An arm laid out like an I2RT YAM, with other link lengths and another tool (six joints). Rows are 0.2 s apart.
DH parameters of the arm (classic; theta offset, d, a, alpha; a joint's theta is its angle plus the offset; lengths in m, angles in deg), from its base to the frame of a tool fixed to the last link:
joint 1: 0 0.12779 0.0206 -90
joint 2: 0 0 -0.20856 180
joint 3: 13.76 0 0.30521 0
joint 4: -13.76 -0.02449 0.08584 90
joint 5: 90 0 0 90
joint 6: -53 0.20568 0.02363 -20.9
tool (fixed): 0 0.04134 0 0
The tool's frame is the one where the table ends.
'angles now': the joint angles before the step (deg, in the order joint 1, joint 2, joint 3, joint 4, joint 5, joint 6). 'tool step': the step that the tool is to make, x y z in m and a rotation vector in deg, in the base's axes. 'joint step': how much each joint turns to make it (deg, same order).
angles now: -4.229, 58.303, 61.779, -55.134, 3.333, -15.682
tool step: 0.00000, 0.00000, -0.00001, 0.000, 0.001, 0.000
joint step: 0.000, 0.001, -0.001, 0.000, 0.000, 0.000
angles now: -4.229, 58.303, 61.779, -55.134, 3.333, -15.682
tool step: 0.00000, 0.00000, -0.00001, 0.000, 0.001, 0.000
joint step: 0.000, 0.001, -0.001, 0.000, 0.000, 0.000
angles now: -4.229, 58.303, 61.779, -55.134, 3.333, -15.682
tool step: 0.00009, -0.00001, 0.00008, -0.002, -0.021, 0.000
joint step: 0.000, 0.000, 0.000, 0.021, 0.000, -0.001
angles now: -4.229, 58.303, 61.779, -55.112, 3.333, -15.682
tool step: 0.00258, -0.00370, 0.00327, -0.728, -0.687, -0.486
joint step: 0.000, 0.000, 0.000, 0.742, 0.831, -0.043
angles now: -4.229, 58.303, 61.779, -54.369, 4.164, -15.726
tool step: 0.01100, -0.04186, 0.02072, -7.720, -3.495, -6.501
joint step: -0.001, 0.962, 0.000, 5.027, 9.879, 0.000
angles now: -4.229, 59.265, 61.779, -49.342, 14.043, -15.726
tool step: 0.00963, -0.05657, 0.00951, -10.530, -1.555, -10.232
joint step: 0.000, 5.597, 0.002, 7.912, 14.579, 0.065
